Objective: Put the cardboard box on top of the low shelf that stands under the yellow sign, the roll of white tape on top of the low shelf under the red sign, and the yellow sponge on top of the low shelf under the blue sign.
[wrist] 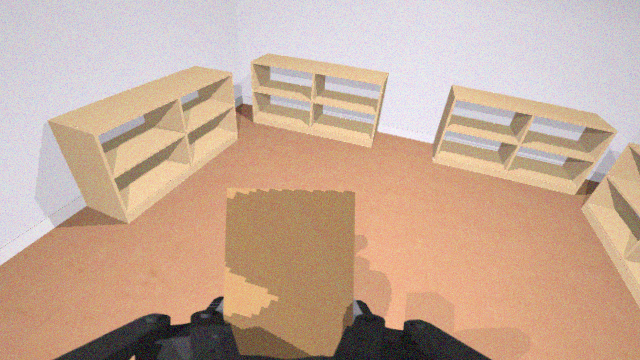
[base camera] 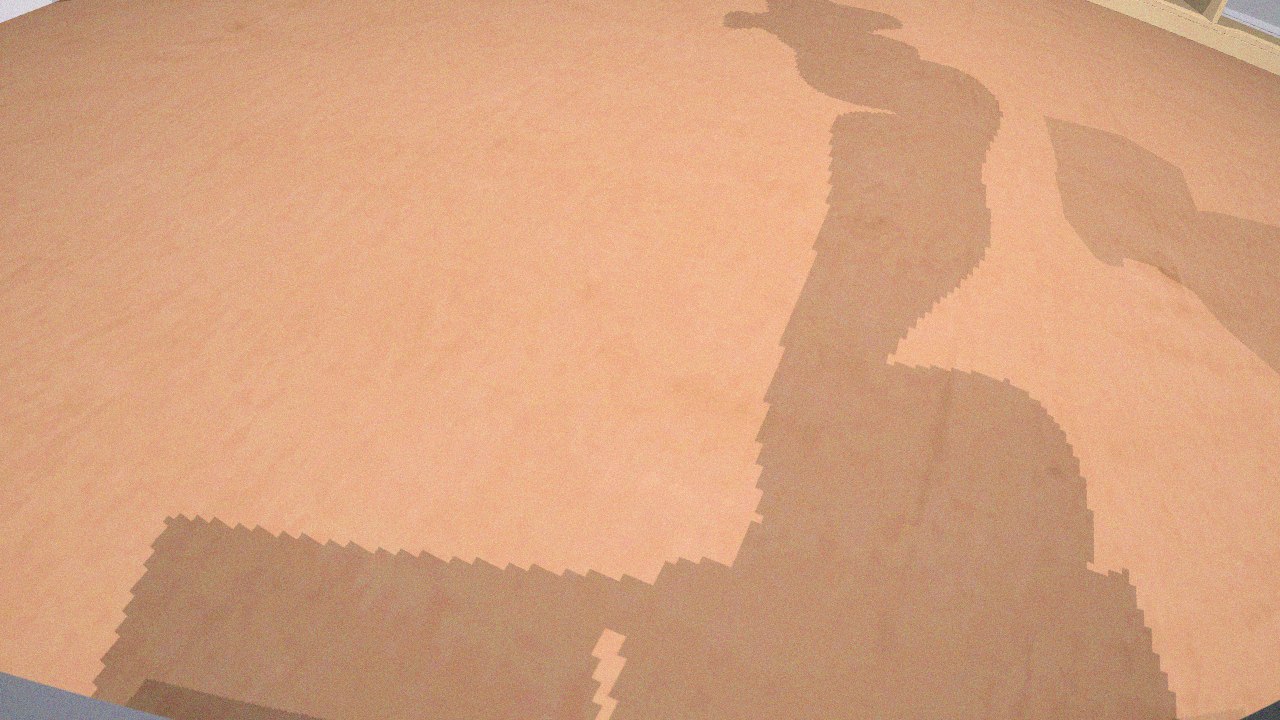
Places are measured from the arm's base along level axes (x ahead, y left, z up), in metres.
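Pixels of known places: gripper, fingertip midpoint: (wrist: 290, 307).
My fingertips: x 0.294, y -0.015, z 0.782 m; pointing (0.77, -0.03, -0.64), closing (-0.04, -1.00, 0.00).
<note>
Behind a point stands the place of what it marks.
The cardboard box (wrist: 290, 250) @[x 0.282, y -0.013, z 0.842 m] is held between the fingers of my gripper (wrist: 290, 307) @[x 0.294, y -0.015, z 0.782 m] at the lower middle of the wrist view; the gripper is shut on it. Low wooden shelves stand along the walls in the wrist view: one at the left (wrist: 145, 104) @[x 1.936, y 0.868, z 0.214 m], one at the back left (wrist: 320, 68) @[x 2.910, y -0.254, z 0.213 m], one at the back right (wrist: 530, 106) @[x 2.291, y -1.914, z 0.213 m], and part of another at the right edge (wrist: 602, 212) @[x 1.611, y -2.355, z -0.317 m]. The box is in front of them, apart from all of them. No coloured sign, white tape or yellow sponge shows in either view.
The brown floor (base camera: 447, 313) @[x 0.488, y 0.122, z -0.397 m] (wrist: 410, 215) @[x 1.660, y -0.841, z -0.396 m] carries shadows of the arm and base. A bit of a wooden shelf (base camera: 1190, 35) @[x 2.161, y -1.794, z -0.383 m] shows at the top right of the base camera view. A pale wall (wrist: 415, 45) @[x 2.884, y -1.066, z 0.477 m] rises behind the shelves.
</note>
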